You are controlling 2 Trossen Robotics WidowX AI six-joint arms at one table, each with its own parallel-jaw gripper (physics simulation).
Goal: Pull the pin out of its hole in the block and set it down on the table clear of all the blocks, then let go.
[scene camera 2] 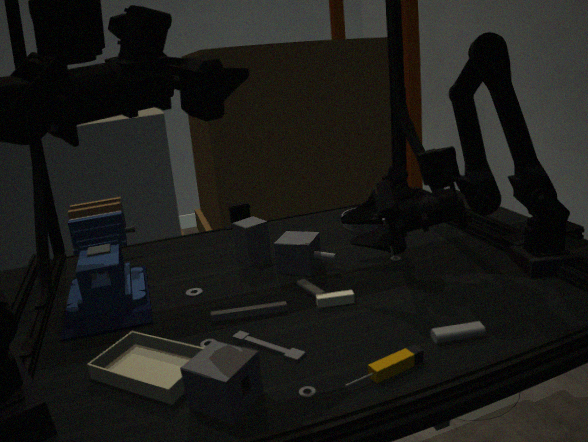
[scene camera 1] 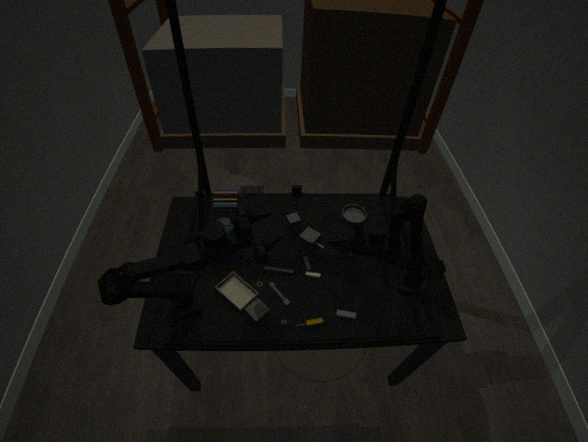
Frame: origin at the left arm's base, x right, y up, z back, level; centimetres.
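Seen in the pictures: left gripper, fingertip midpoint: [scene camera 2: 346, 231] [scene camera 1: 330, 241]; right gripper, fingertip midpoint: [scene camera 2: 226, 68] [scene camera 1: 277, 224]; left arm's base at its link origin: [scene camera 2: 545, 251] [scene camera 1: 412, 282]; right arm's base at its link origin: [scene camera 1: 183, 301].
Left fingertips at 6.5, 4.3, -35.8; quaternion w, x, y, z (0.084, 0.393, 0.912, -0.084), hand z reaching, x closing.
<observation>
Offsets run from my left fingertips to a thing's top centre, as dx, dy, dz.
The pin {+0.3, -3.4, -5.2} [scene camera 1: 320, 245] [scene camera 2: 326, 255] is pale and sticks out sideways from the right side of a grey block {+1.6, -1.0, -9.0} [scene camera 1: 310, 235] [scene camera 2: 296, 254]. My left gripper [scene camera 1: 340, 249] [scene camera 2: 349, 231] is open and empty, just right of the pin's outer end, fingers pointing toward it. In scene camera 2 the fingertips appear a little above and right of the pin; contact does not show. My right gripper [scene camera 1: 276, 226] is open and empty, high above the table, left of the blocks. How deep the pin sits is hidden inside the block.
A taller block {+7.0, +1.0, -18.0} [scene camera 1: 293, 218] [scene camera 2: 252, 242] stands left of the pin's block. A round dish {+23.6, -4.7, +7.0} [scene camera 1: 354, 214] lies behind my left gripper. A white bar {-13.8, -5.4, -3.4} [scene camera 2: 335, 298], wrench {-25.5, -6.3, -13.7} [scene camera 2: 269, 345], screwdriver {-33.9, -5.2, +1.1} [scene camera 2: 392, 365], cylinder {-26.8, -5.6, +12.8} [scene camera 2: 457, 332], tray {-30.2, -4.7, -29.3} [scene camera 2: 127, 389], holed block {-36.9, -1.0, -18.2} [scene camera 2: 222, 385] and blue vise [scene camera 2: 100, 270] are around.
</observation>
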